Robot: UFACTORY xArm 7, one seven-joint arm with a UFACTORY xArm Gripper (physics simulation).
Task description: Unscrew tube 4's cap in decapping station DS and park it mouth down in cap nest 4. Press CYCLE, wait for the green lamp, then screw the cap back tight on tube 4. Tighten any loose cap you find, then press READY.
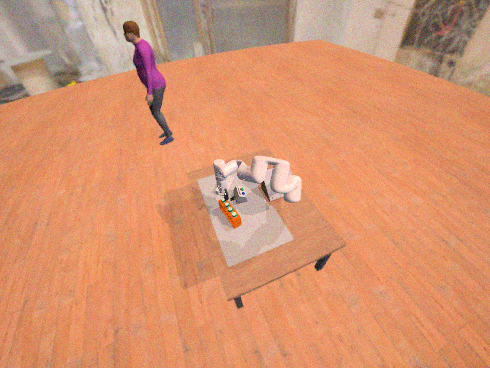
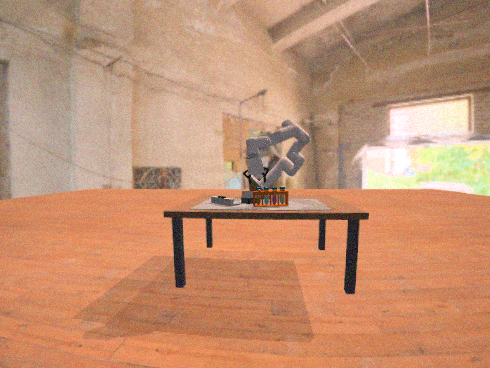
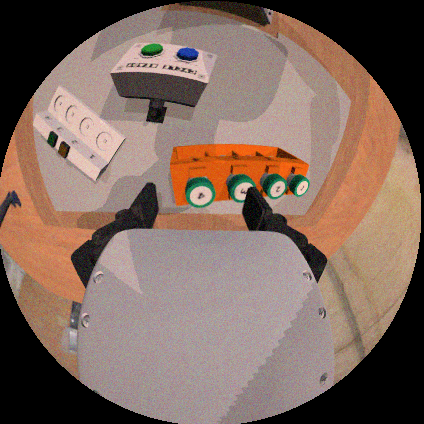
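Where they show: gripper, between the fingertips: [image 1: 224, 196] [image 2: 257, 183] [image 3: 200, 197]; arm's base, origin of its link: [image 2: 262, 186].
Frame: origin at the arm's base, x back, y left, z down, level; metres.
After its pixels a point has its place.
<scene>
My gripper [image 3: 200, 197] {z -0.053, x -0.434, y 0.010 m} is open and empty, its fingers wide apart above the near side of the orange rack [image 3: 187, 170] {z -0.004, x -0.429, y 0.000 m} [image 1: 236, 221] {z 0.023, x -0.406, y 0.196 m} [image 2: 270, 205] {z 0.087, x -0.443, y 0.092 m}. Tube 4's green cap [image 3: 200, 192] {z -0.032, x -0.441, y 0.015 m} with a white top sits on its tube in the rack and shows between the fingers. Cap 3 [image 3: 240, 188] {z -0.031, x -0.430, y 0.060 m} is partly behind the right finger. Cap 2 [image 3: 274, 186] {z -0.031, x -0.418, y 0.109 m} and cap 1 [image 3: 299, 185] {z -0.031, x -0.406, y 0.157 m} are on their tubes to the right. The grey control box [image 3: 162, 85] {z 0.027, x -0.329, y -0.050 m} has a green button [image 3: 152, 49] {z 0.018, x -0.279, y -0.073 m} and a blue button [image 3: 187, 54] {z 0.017, x -0.283, y -0.031 m}. A dark square block [image 3: 156, 113] {z 0.077, x -0.367, y -0.058 m} sticks out at its front.
A white cap nest block [image 3: 95, 120] {z 0.080, x -0.375, y -0.172 m} with round recesses stands left of the rack, with a green lamp [image 3: 52, 139] {z 0.037, x -0.390, y -0.250 m} and a brown lamp [image 3: 64, 149] {z 0.037, x -0.412, y -0.217 m} on its side. The grey mat [image 3: 250, 135] {z 0.090, x -0.371, y 0.115 m} lies on the wooden table [image 1: 320, 240] {z 0.093, x 0.086, y 0.502 m}. A person [image 1: 150, 67] stands beyond the table.
</scene>
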